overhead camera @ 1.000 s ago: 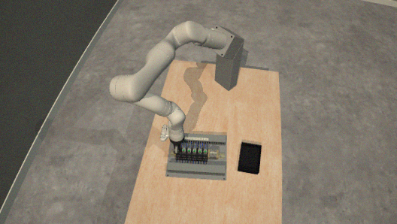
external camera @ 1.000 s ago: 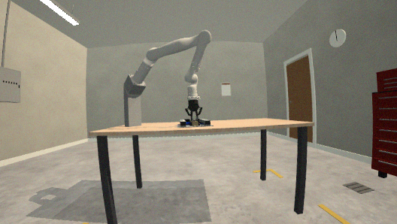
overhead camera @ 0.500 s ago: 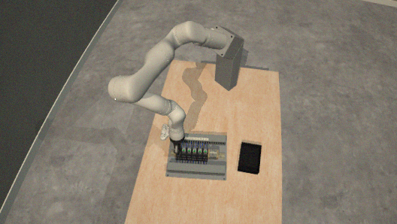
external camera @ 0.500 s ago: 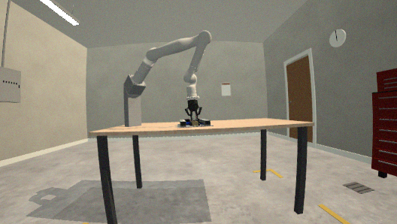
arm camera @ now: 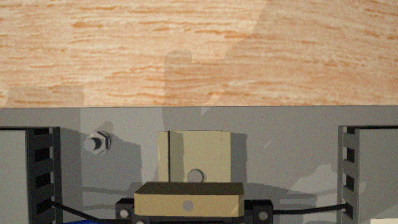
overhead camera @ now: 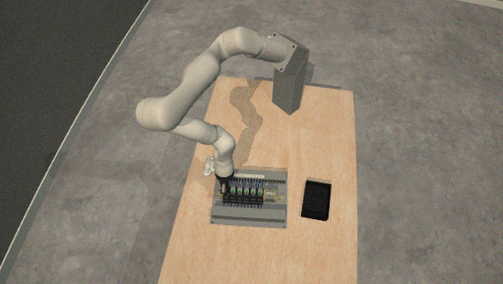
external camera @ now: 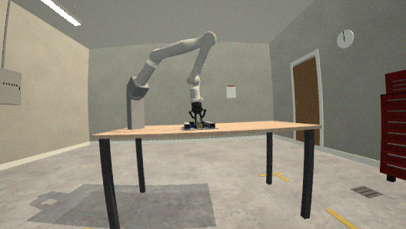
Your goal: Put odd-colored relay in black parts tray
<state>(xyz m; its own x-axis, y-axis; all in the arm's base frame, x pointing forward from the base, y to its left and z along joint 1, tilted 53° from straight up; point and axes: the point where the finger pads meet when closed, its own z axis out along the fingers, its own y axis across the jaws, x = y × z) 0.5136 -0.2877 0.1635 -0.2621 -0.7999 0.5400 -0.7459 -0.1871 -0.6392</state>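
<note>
Right now my hand is 1 cm above the relay. Round my hand: grey relay panel: 10 cm to the left, 4 cm below, 3 cm ahead; then black parts tray: 36 cm to the left, 13 cm ahead, 4 cm below.
</note>
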